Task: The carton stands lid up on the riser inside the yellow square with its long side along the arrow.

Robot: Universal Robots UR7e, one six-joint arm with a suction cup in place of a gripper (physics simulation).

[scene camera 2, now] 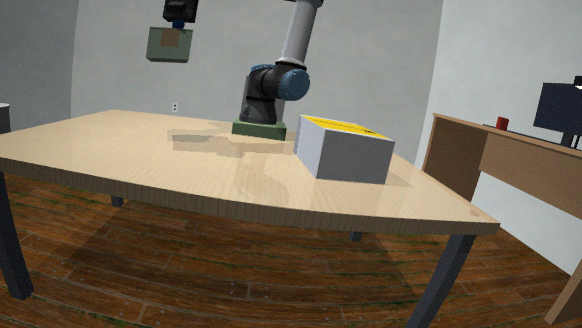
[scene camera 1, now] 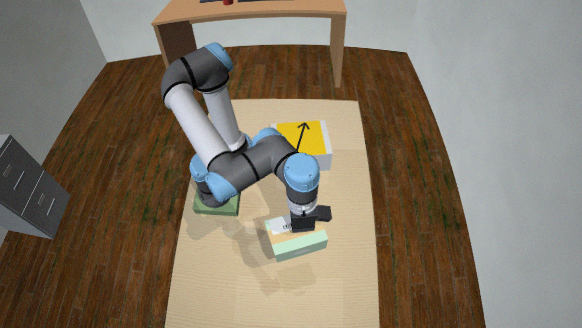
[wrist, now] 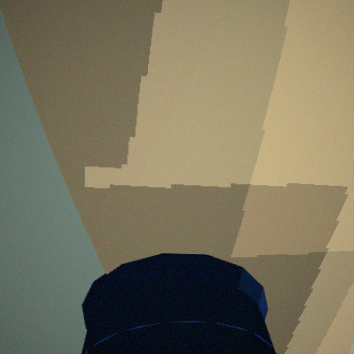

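Note:
The pale green carton hangs level in the air, well above the table, with its taped, labelled lid up. Its long side runs roughly left to right in scene camera 1, across the arrow's direction. My suction gripper is on the carton's lid and holds it; its black body hides part of the lid. The grey-white riser stands on the table, apart from the carton. On its top is the yellow square with the black arrow, partly hidden by my arm.
The wooden table carries the riser and my arm's green base block. My forearm passes close by the riser's near left corner in scene camera 1. A brown desk stands beyond the table, and a grey cabinet at the left.

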